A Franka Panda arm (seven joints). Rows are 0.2 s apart.
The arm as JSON. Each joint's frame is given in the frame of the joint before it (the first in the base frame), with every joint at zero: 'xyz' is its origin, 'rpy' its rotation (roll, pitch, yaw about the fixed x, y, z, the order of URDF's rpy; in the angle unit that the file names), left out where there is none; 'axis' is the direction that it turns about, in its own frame. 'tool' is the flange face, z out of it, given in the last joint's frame.
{
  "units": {
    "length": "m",
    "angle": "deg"
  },
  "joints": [
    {
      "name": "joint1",
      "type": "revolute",
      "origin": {
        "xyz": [
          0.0,
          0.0,
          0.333
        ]
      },
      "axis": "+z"
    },
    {
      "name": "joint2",
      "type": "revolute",
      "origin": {
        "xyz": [
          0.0,
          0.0,
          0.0
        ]
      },
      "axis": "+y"
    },
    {
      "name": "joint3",
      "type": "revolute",
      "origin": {
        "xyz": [
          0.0,
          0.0,
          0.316
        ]
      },
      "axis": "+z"
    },
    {
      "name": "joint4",
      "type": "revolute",
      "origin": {
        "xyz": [
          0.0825,
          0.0,
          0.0
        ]
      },
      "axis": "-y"
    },
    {
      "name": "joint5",
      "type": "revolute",
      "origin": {
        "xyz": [
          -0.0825,
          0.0,
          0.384
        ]
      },
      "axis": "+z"
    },
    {
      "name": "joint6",
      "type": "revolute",
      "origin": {
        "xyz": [
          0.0,
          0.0,
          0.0
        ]
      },
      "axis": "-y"
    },
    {
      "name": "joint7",
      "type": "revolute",
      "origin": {
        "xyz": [
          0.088,
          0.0,
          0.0
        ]
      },
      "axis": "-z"
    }
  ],
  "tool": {
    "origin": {
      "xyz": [
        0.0,
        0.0,
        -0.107
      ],
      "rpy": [
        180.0,
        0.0,
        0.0
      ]
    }
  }
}
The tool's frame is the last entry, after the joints.
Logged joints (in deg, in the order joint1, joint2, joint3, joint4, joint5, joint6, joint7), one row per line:
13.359, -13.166, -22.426, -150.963, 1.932, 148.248, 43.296
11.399, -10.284, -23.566, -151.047, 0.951, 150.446, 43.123
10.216, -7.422, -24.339, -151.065, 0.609, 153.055, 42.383
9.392, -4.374, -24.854, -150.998, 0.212, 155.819, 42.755
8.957, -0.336, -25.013, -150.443, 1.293, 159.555, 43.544
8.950, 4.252, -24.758, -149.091, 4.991, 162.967, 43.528
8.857, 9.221, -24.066, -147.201, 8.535, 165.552, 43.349
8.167, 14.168, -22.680, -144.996, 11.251, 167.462, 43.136
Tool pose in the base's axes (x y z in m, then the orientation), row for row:
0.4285, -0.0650, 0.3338, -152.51, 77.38, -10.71
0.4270, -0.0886, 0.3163, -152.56, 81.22, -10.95
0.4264, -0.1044, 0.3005, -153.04, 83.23, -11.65
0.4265, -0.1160, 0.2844, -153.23, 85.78, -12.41
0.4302, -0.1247, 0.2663, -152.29, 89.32, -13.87
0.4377, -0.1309, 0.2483, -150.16, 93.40, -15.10
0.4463, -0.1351, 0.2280, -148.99, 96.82, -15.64
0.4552, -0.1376, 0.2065, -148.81, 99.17, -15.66
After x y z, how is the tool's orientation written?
As a rotation vector, in degrees.
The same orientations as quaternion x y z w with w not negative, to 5 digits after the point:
-0.88750, 0.45030, -0.06232, 0.07539
-0.87938, 0.46816, -0.06312, 0.05948
-0.87556, 0.47617, -0.06665, 0.04713
-0.86989, 0.48697, -0.07045, 0.03451
-0.85966, 0.50420, -0.07829, 0.02535
-0.84586, 0.52613, -0.08506, 0.02198
-0.83519, 0.54274, -0.08767, 0.01420
-0.82896, 0.55244, -0.08724, 0.00426

